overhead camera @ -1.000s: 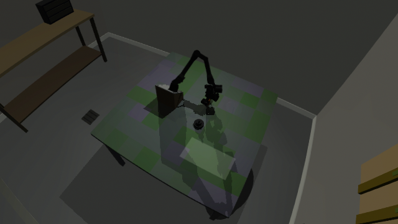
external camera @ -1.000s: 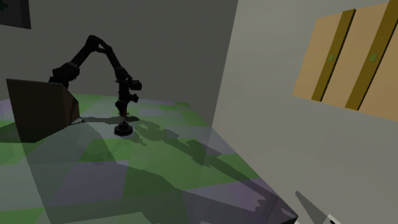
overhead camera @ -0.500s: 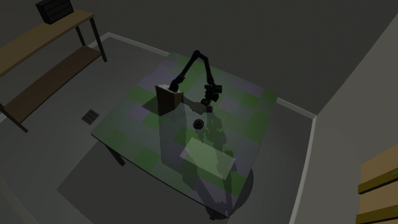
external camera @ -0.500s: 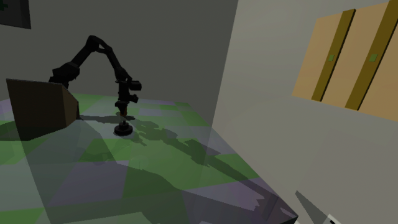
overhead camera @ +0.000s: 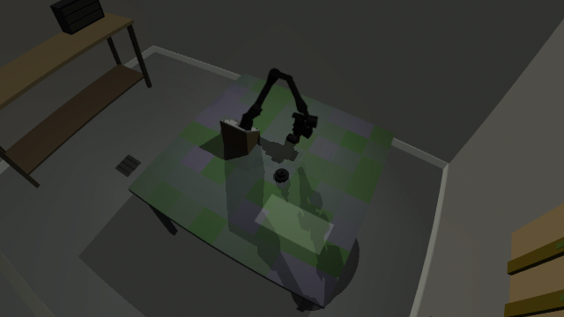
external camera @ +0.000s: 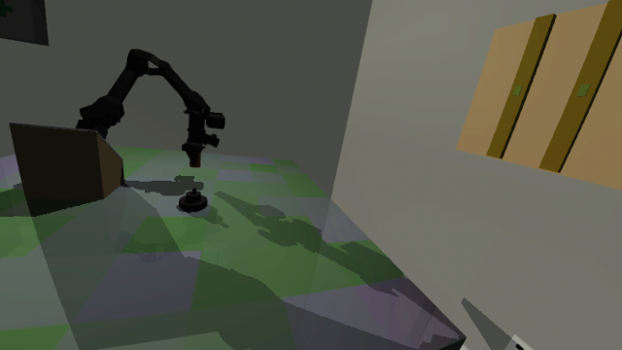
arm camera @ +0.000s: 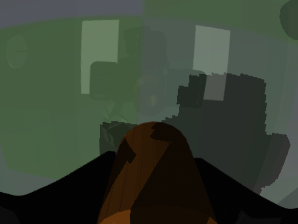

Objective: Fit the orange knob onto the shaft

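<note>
My gripper tip is now 3 cm short of the dark round pedestal, 24 cm to the left of it and 4 cm above it. The rest, counted from my gripper tip: orange knob 2 cm above.
</note>
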